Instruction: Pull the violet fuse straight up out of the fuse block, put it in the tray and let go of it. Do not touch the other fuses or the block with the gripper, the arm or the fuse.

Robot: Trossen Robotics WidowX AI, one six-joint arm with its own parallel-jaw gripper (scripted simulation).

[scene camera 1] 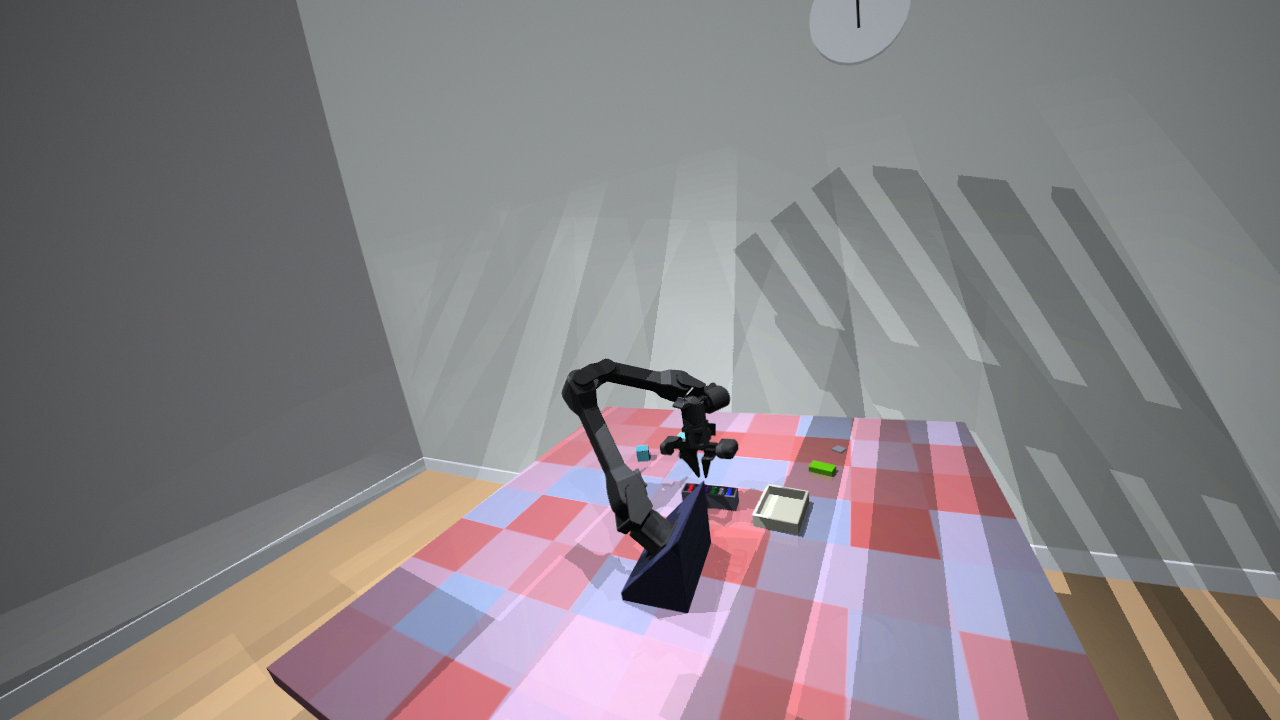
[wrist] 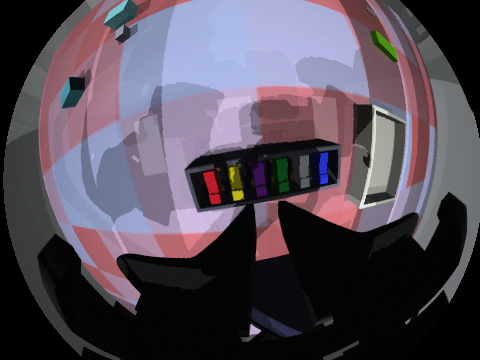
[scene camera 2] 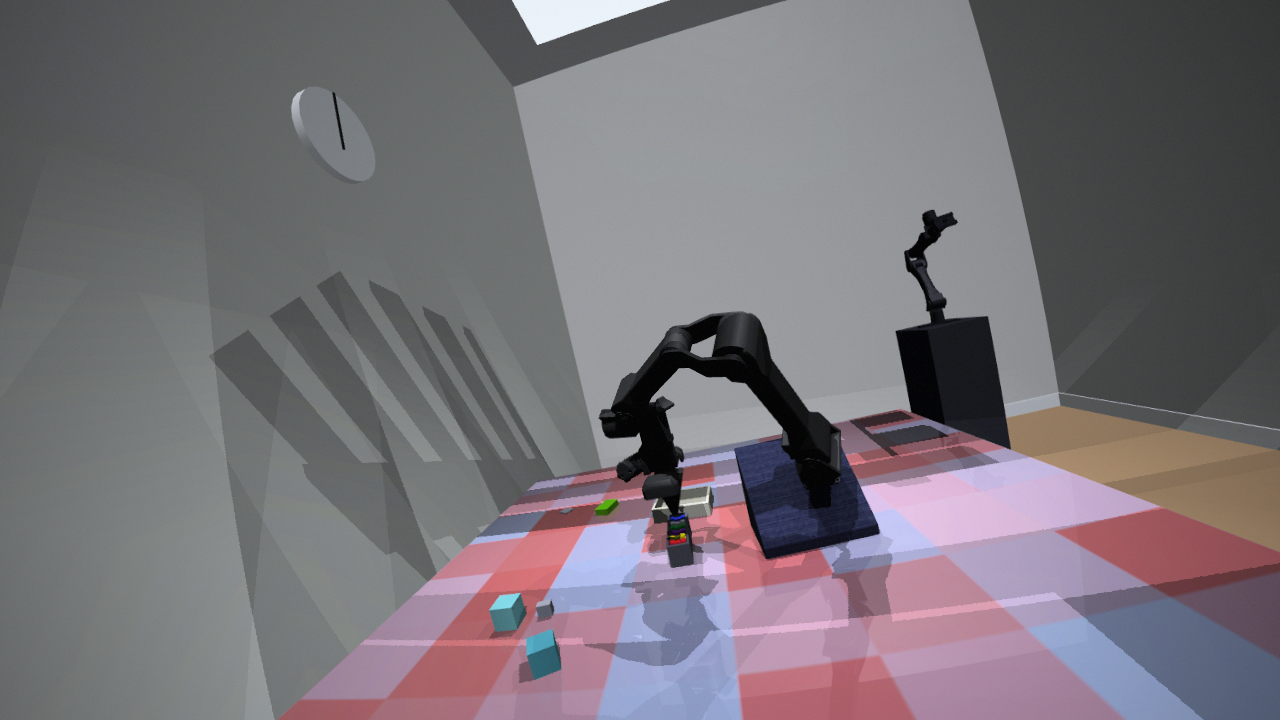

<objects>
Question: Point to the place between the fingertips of the gripper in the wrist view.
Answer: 266,209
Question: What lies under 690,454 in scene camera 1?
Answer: The gripper.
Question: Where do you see a white tray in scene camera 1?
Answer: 780,508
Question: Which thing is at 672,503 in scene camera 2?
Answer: The gripper.
</objects>
